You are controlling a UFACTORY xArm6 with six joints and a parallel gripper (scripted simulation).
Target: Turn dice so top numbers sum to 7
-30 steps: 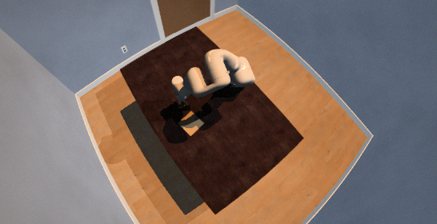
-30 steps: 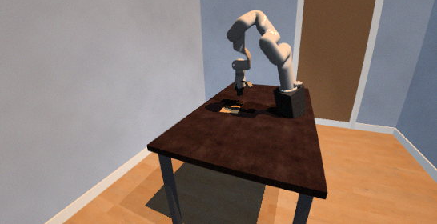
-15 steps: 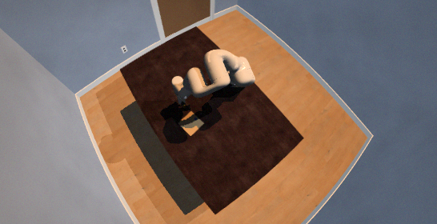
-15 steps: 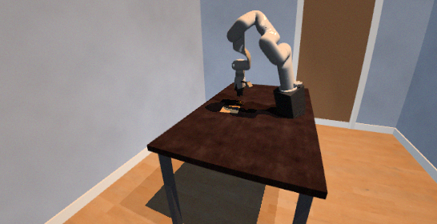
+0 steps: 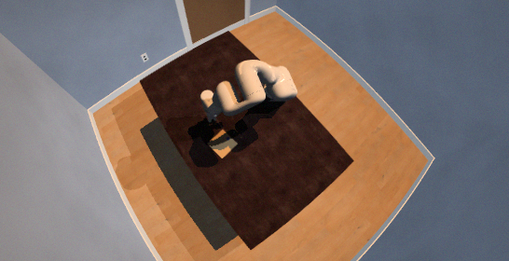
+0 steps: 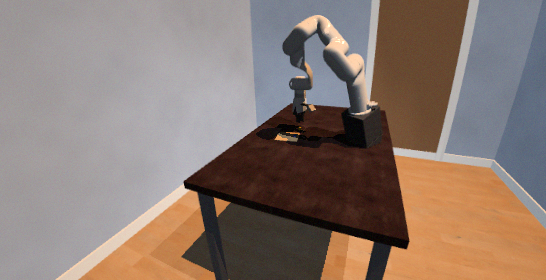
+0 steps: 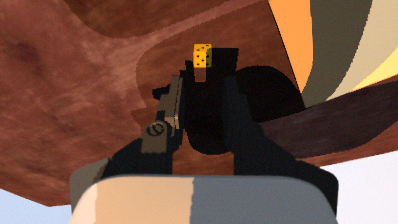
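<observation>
Right now my hand is 7 cm above the yellow die. Also, from my hand: mat (14 cm to the left, 8 cm below, 4 cm ahead); blue die (14 cm to the left, 7 cm below, 1 cm behind); black die (13 cm to the left, 7 cm below, 6 cm behind).
</observation>
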